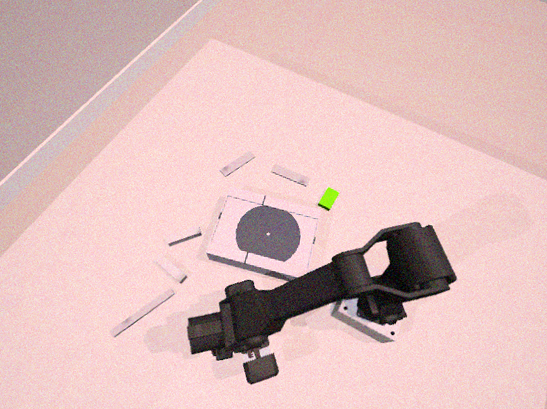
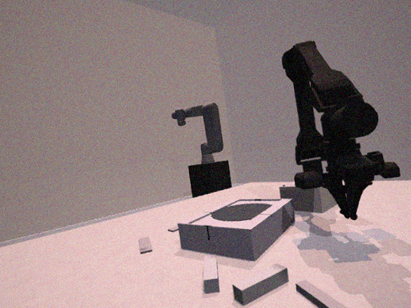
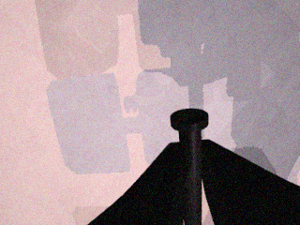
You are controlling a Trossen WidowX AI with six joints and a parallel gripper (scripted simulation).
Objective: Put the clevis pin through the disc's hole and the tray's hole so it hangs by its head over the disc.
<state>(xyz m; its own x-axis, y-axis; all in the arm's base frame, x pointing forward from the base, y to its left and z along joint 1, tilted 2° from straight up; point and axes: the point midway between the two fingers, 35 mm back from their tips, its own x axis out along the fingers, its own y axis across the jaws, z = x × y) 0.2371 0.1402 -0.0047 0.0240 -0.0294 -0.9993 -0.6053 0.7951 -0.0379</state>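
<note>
My gripper tip is 230 mm to the left of the dark disc, 40 mm short of it and 10 mm below it. From my gripper tip the other things lie so: steel pin 10 mm to the right, 10 mm behind; then rimmed tray 230 mm to the right, 50 mm ahead; then bar 250 mm ahead, 40 mm to the left, 40 mm below.
</note>
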